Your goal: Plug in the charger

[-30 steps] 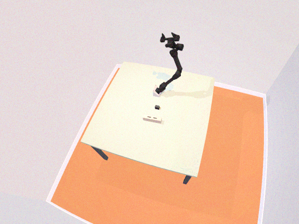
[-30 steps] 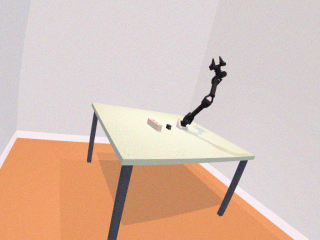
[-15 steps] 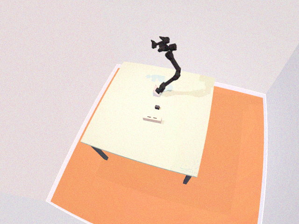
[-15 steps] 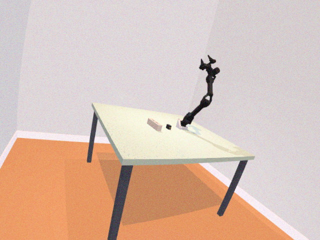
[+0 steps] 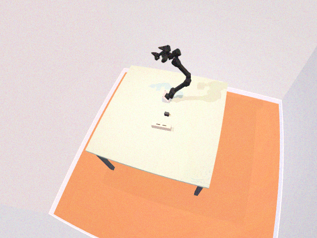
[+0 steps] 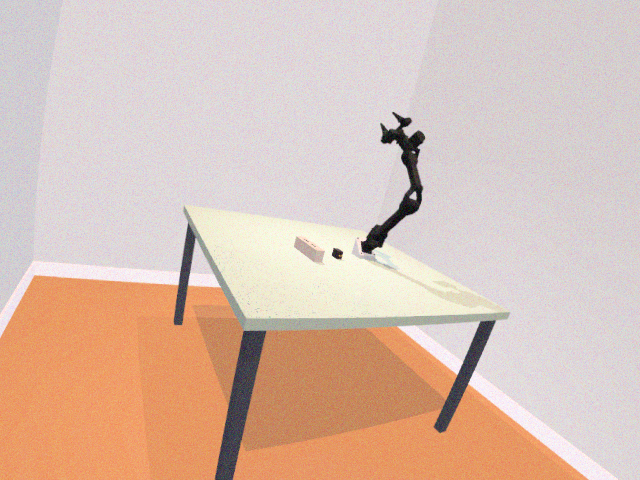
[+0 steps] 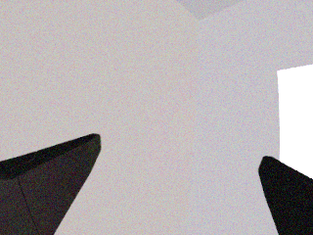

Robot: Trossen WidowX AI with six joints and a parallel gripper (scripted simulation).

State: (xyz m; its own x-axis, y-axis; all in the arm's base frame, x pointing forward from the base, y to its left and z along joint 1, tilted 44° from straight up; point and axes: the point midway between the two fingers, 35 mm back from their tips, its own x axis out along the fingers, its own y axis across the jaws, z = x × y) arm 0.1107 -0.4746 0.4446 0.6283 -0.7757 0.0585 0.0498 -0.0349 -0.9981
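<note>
My gripper tip is 710 mm above the black two-prong charger, 140 mm to the right of it and 130 mm short of it.
</note>
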